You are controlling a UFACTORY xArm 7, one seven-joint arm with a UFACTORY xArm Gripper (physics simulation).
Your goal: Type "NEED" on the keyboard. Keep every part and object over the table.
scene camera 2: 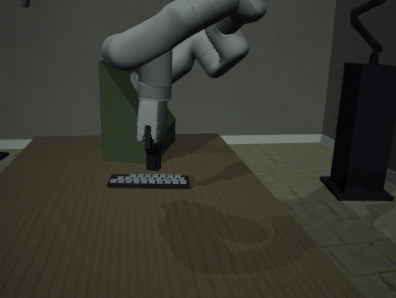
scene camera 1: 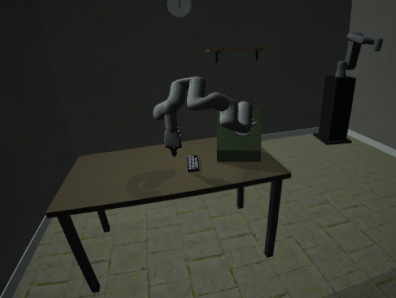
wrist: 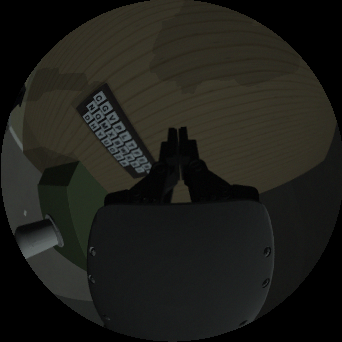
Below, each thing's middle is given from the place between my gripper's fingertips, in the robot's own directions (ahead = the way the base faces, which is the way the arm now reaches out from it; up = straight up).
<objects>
Right now my hand is 12 cm past the dark keyboard [scene camera 2: 163, 181], 2 cm to the left of it and 7 cm above it.
</objects>
